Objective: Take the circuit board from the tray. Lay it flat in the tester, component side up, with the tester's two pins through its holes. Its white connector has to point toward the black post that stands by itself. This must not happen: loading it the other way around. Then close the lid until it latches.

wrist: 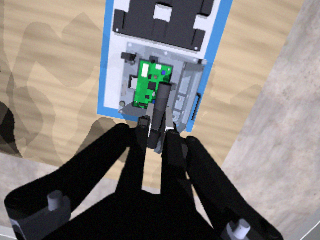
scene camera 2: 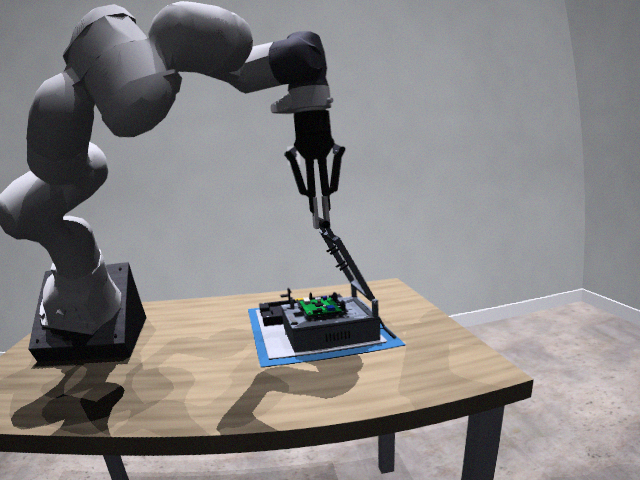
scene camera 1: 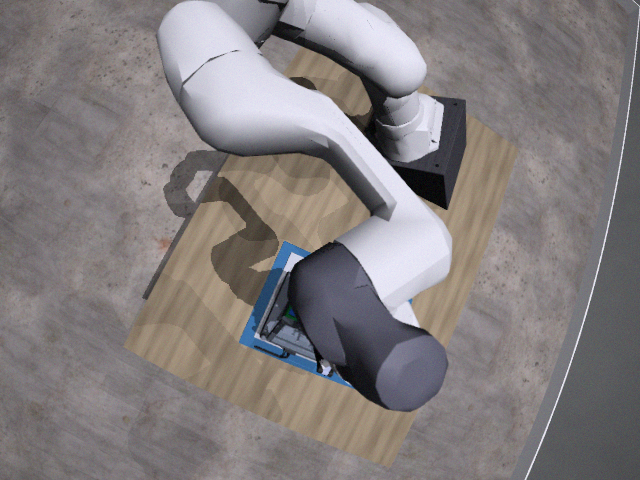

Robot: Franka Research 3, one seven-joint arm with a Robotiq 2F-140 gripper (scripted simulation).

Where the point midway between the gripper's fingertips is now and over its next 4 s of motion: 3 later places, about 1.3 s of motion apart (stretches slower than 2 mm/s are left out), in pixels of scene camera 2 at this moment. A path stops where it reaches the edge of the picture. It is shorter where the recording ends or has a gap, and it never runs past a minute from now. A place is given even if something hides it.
My gripper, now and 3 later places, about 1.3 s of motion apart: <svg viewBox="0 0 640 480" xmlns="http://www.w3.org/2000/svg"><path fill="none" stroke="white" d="M321 227L298 250L283 281L281 305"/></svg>
